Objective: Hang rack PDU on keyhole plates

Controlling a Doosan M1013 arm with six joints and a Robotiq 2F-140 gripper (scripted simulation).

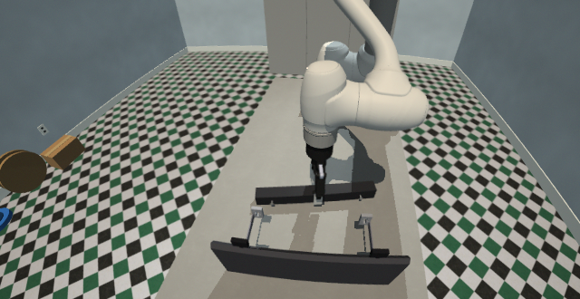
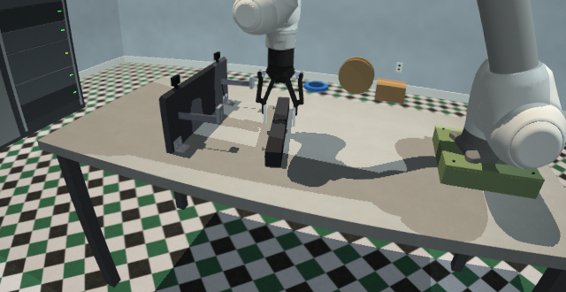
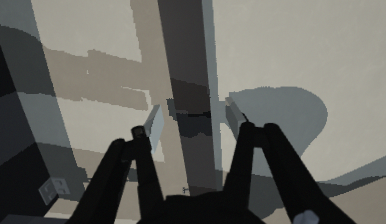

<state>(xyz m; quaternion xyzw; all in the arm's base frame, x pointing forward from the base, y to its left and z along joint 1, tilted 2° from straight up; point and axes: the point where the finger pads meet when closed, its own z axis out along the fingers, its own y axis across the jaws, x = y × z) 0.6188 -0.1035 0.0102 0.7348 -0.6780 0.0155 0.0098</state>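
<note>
The rack PDU is 20 mm ahead of my hand and 30 mm below it. Also, from my hand: dark upright panel: 270 mm ahead, 30 mm to the right, 30 mm above.
</note>
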